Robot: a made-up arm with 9 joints. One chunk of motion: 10 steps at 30 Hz.
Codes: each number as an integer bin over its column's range. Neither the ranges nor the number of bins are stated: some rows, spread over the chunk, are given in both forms.
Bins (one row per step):
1: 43 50 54 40 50 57 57 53 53
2: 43 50 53 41 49 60 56 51 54
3: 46 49 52 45 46 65 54 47 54
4: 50 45 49 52 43 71 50 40 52
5: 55 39 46 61 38 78 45 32 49
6: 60 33 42 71 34 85 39 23 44
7: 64 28 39 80 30 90 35 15 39
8: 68 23 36 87 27 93 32 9 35
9: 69 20 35 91 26 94 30 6 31
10: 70 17 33 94 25 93 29 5 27
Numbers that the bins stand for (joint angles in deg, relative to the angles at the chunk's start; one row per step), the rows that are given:
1: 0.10 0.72 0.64 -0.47 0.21 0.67 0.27 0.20 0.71
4: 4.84 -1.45 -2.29 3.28 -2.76 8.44 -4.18 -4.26 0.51
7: 14.31 -8.84 -8.15 12.05 -8.27 19.00 -13.73 -12.85 -2.12
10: 18.37 -13.62 -11.67 16.43 -10.39 20.67 -17.55 -16.28 -4.55
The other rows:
2: 0.10 0.72 0.05 -0.16 -0.21 2.33 -0.36 -0.48 0.91
3: 2.13 0.28 -0.54 1.09 -1.48 5.11 -1.64 -1.86 0.91
5: 8.22 -4.06 -4.05 6.10 -4.88 12.33 -7.36 -7.01 -0.10
6: 11.61 -6.67 -6.39 9.23 -6.58 16.22 -11.18 -10.10 -1.11
8: 17.02 -11.01 -9.91 14.24 -9.55 20.67 -15.64 -14.91 -2.93
9: 17.70 -12.31 -10.49 15.49 -9.97 21.22 -16.91 -15.94 -3.74

